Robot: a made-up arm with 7 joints. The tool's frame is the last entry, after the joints.
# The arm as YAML. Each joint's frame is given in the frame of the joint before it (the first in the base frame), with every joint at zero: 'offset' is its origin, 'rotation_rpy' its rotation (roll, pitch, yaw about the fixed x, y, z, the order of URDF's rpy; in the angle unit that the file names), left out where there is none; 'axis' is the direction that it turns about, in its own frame. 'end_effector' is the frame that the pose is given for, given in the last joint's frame.
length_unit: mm
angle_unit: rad
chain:
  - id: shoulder
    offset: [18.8, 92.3, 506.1]
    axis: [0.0, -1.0, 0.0]
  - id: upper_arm
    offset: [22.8, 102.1, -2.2]
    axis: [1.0, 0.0, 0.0]
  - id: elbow
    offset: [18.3, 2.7, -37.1]
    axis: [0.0, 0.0, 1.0]
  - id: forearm
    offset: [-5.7, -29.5, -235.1]
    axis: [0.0, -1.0, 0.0]
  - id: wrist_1
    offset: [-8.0, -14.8, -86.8]
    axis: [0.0, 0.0, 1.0]
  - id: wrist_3
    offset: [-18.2, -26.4, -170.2]
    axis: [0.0, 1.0, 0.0]
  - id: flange
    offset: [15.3, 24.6, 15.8]
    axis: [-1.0, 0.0, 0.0]
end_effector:
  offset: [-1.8, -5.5, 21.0]
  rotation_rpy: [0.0, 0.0, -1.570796]
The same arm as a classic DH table. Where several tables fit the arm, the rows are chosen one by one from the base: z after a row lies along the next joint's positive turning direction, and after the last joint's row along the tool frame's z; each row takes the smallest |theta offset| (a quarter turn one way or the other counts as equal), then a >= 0, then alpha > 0; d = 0 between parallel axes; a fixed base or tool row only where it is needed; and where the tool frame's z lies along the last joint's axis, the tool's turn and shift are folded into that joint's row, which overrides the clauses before.
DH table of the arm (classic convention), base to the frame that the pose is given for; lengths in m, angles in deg. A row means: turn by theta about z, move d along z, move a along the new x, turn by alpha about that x. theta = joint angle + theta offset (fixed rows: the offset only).
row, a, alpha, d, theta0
base (fixed), 0.0188, 90, 0.5061, 0
shoulder, 0.0022, -90, -0.1944, -90
upper_arm, 0.0027, -90, 0.0411, 90
elbow, 0.0057, -90, -0.2722, 90
forearm, 0.008, 90, 0.0443, 0
wrist_1, 0.0182, 90, -0.257, 0
wrist_3, 0.0158, 90, -0.0018, 90
flange, 0.0055, -90, -0.0135, -90
tool (fixed), 0, 0, 0.021, 0

